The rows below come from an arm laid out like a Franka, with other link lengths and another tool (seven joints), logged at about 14 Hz.
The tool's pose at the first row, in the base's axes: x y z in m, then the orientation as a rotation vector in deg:
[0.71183 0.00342 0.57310 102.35 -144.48 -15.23]
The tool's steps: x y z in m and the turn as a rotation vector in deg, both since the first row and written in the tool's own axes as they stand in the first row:
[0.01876 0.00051 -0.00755 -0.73 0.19 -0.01]
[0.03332 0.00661 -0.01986 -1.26 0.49 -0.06]
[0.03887 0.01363 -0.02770 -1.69 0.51 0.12]
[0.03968 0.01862 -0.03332 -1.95 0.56 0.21]
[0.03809 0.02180 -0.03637 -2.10 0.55 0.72]
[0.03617 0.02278 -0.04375 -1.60 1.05 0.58]
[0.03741 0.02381 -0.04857 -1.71 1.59 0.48]
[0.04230 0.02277 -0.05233 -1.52 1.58 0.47]
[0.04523 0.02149 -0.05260 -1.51 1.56 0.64]
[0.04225 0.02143 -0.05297 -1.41 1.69 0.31]
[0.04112 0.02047 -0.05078 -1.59 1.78 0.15]
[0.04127 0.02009 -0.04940 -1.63 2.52 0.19]
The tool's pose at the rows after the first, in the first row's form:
[0.70604 -0.01492 0.57937 102.04 -143.91 -15.93]
[0.69707 -0.02806 0.59152 101.82 -143.36 -16.28]
[0.68969 -0.03193 0.60001 101.43 -143.24 -16.77]
[0.68550 -0.03174 0.60630 101.20 -143.13 -17.03]
[0.68347 -0.02957 0.60992 100.49 -143.46 -17.20]
[0.68416 -0.02831 0.61747 100.69 -143.31 -16.13]
[0.68342 -0.02970 0.62230 100.61 -142.80 -15.75]
[0.68324 -0.03507 0.62551 100.70 -142.91 -15.53]
[0.68348 -0.03827 0.62538 100.49 -143.07 -15.53]
[0.68459 -0.03553 0.62593 100.91 -142.77 -15.30]
[0.68558 -0.03452 0.62369 101.02 -142.48 -15.44]
[0.68570 -0.03463 0.62226 100.72 -141.99 -14.78]

